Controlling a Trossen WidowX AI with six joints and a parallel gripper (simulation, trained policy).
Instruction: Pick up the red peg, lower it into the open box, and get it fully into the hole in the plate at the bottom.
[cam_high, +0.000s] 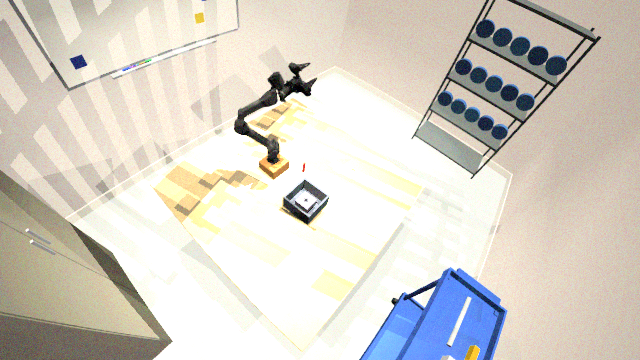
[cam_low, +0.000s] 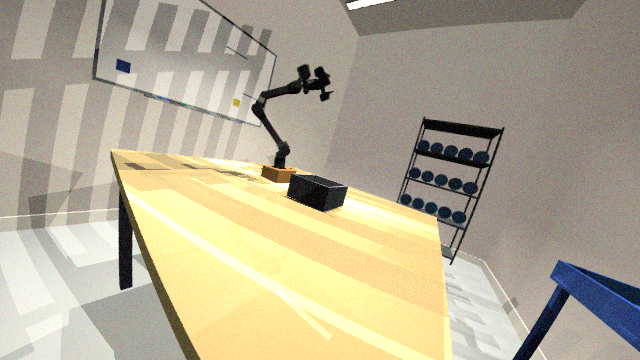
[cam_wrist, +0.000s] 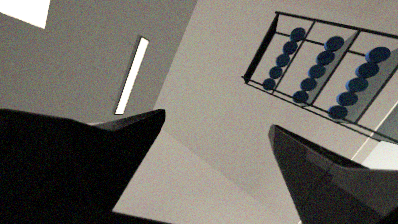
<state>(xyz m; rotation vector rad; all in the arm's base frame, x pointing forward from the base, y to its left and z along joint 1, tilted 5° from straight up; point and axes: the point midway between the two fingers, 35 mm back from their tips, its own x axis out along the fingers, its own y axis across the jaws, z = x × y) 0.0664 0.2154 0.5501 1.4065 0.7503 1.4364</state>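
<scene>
The red peg lies 11 cm ahead of my gripper tip, 8 cm to the right of it and 61 cm below it. The rest, counted from my gripper tip: box 32 cm ahead, 23 cm to the right, 62 cm below.
</scene>
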